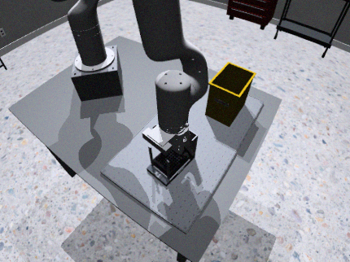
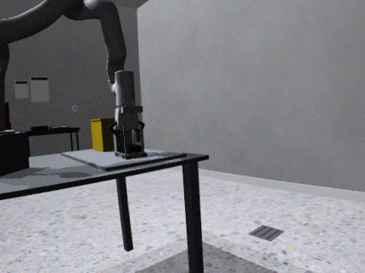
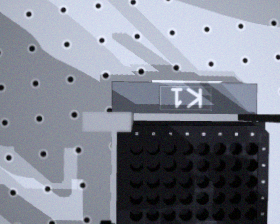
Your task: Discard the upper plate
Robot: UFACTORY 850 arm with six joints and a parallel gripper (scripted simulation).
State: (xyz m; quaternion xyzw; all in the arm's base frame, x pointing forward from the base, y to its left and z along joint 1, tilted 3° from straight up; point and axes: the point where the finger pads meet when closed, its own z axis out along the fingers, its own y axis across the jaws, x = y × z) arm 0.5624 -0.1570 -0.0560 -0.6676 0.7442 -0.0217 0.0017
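Now: the black 96-well plate 30 mm below my hand. Round my hand: plastics bin W1: 40 mm ahead, 360 mm to the left, 20 mm above.
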